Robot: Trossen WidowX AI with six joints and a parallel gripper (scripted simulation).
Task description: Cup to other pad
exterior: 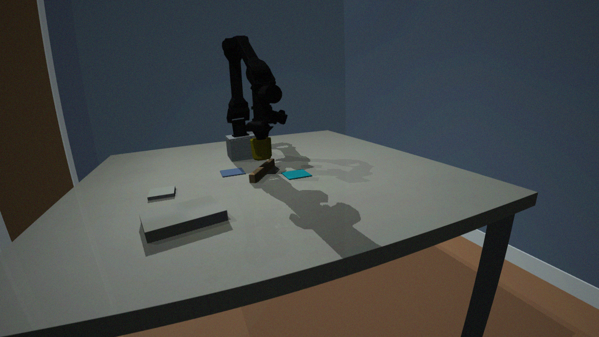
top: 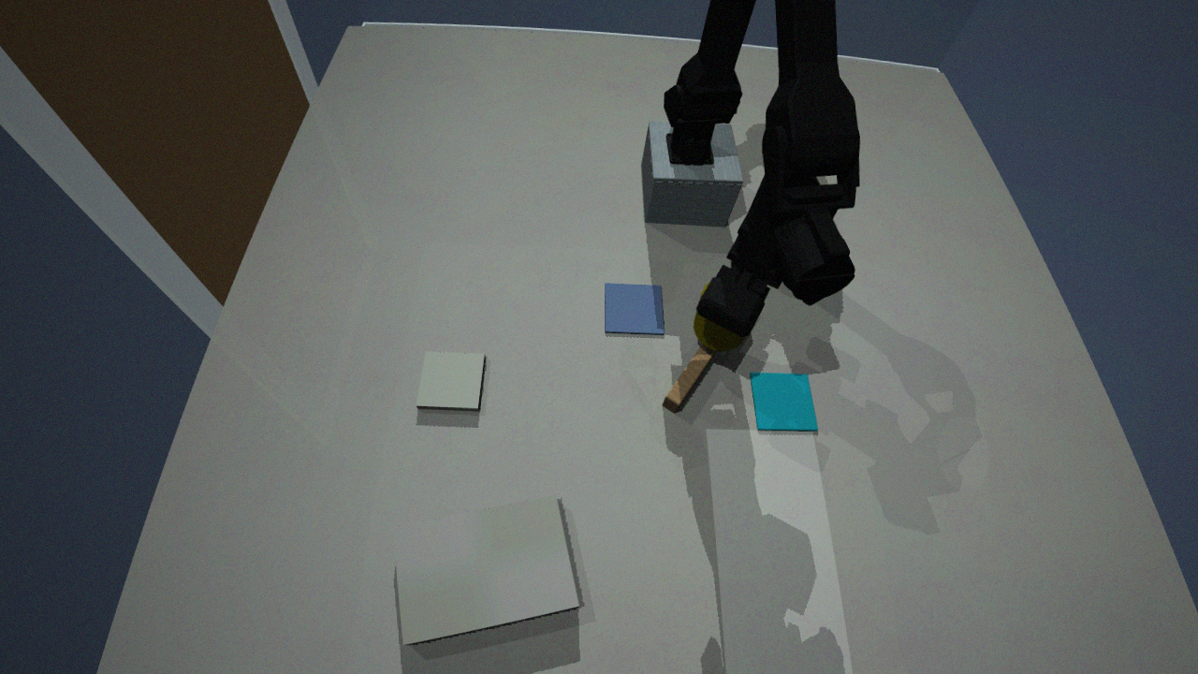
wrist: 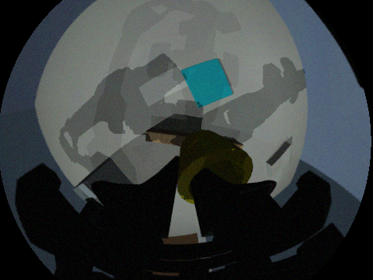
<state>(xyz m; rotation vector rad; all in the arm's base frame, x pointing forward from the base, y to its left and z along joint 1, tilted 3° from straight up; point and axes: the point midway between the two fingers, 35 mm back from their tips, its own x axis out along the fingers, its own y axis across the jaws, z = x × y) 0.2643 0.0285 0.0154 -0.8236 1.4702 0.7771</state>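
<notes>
The cyan pad is 100 mm ahead of my gripper tip, 90 mm below it and 80 mm to the left of it. From my gripper tip the other things lie so: wooden bar (80 mm below, 30 mm ahead, 20 mm to the right); then dark yellow cup (20 mm to the right, 20 mm ahead); then blue pad (110 mm to the right, 90 mm below, 40 mm behind).
</notes>
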